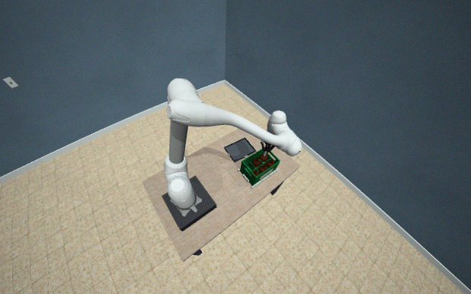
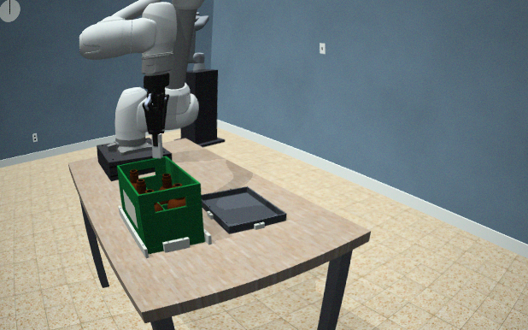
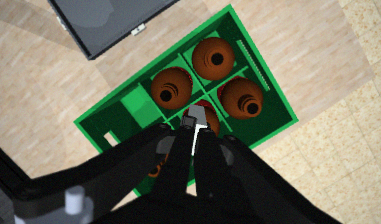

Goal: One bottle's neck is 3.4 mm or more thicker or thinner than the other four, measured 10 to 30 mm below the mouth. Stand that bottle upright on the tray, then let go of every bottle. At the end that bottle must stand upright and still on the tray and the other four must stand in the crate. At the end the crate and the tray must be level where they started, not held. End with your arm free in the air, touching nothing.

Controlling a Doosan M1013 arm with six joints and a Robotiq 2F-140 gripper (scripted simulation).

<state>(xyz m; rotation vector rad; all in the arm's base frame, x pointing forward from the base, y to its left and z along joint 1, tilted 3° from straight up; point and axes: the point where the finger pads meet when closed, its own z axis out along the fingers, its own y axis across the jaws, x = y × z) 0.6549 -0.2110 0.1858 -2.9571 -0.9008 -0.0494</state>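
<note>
Now: hand 30 mm past the green crate and 180 mm above it. Also, from my hand: dark tray: 30 mm ahead, 270 mm to the left, 250 mm below; then brown bottle: 70 mm ahead, 20 mm to the left, 170 mm below.
</note>
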